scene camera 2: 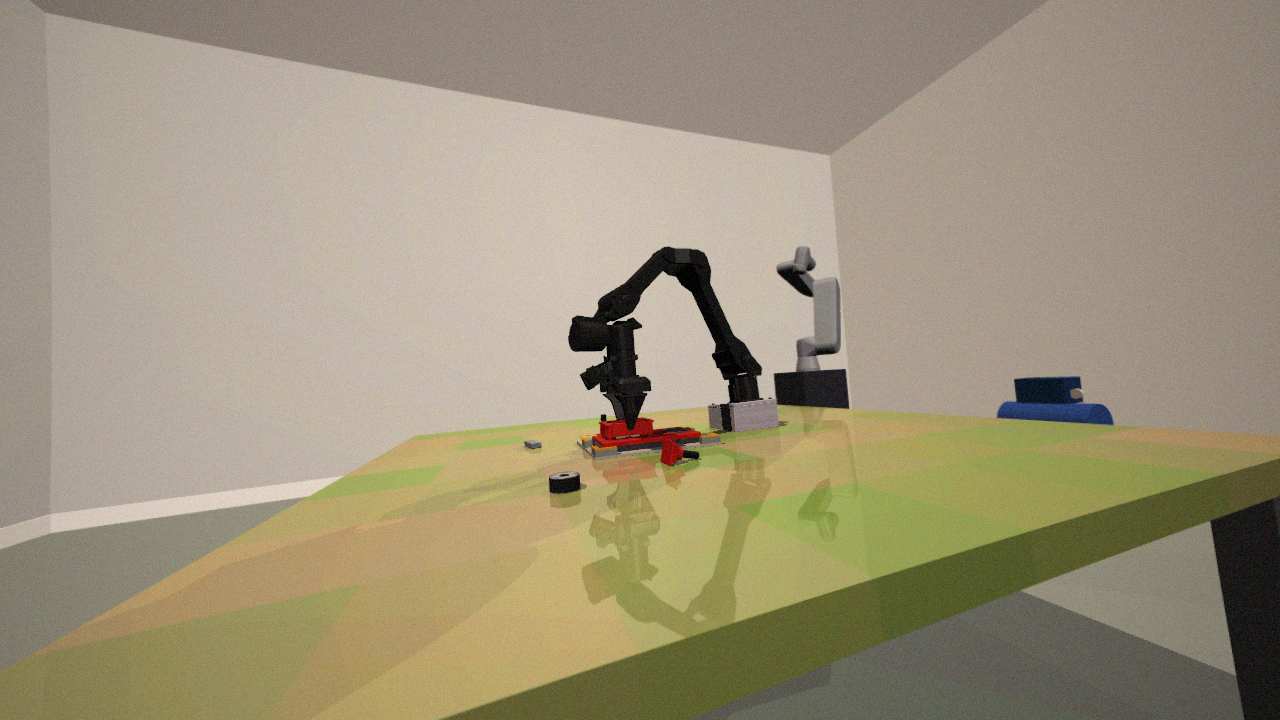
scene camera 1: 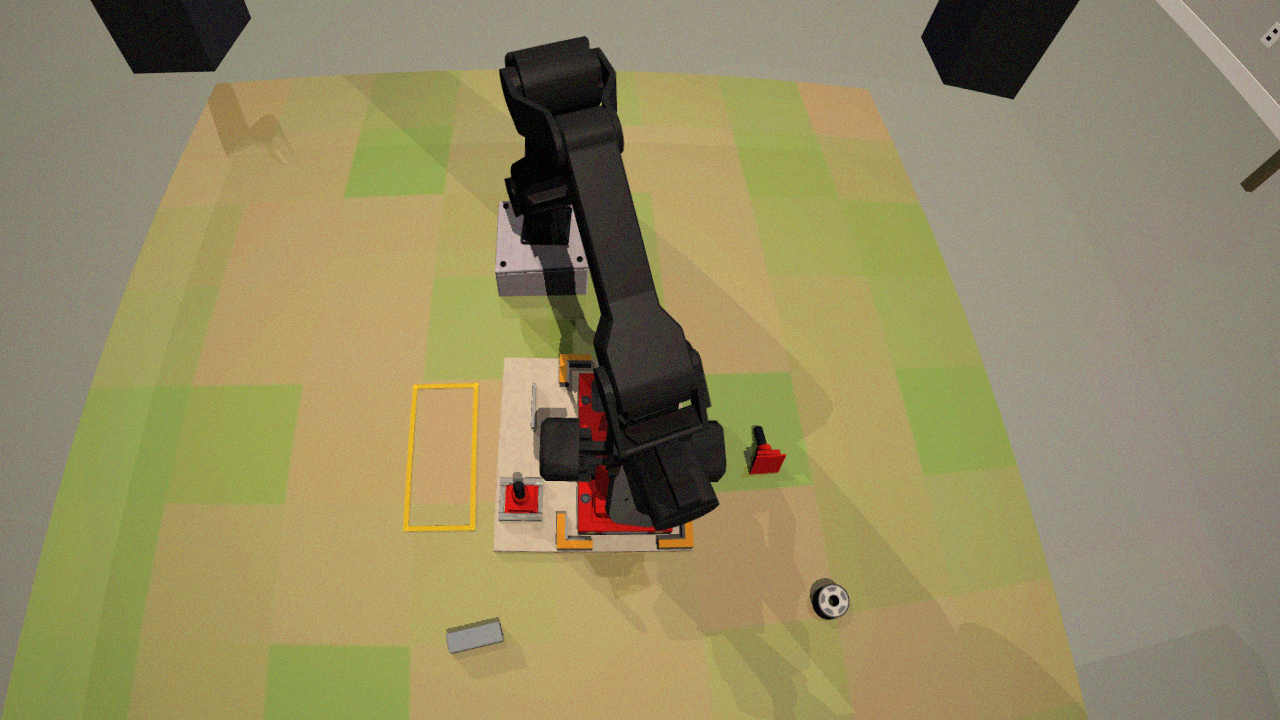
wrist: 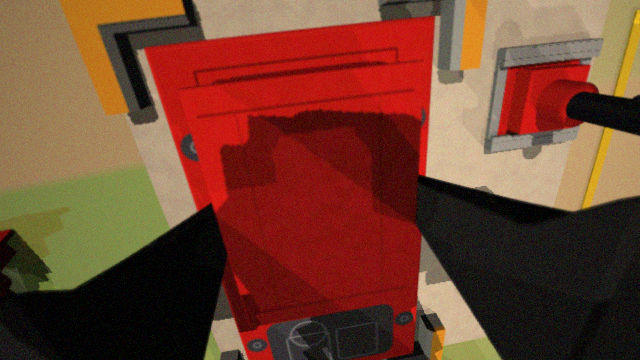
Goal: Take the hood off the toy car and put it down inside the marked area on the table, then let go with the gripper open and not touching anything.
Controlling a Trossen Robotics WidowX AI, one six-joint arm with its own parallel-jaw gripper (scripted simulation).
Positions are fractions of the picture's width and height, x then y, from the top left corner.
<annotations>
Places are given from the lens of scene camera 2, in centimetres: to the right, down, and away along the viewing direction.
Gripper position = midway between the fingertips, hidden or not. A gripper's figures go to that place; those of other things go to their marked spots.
my gripper (scene camera 2: 0.49, 0.60): -3, 14, 79
red hood (scene camera 2: 0.48, 0.60): -5, 13, 75
</annotations>
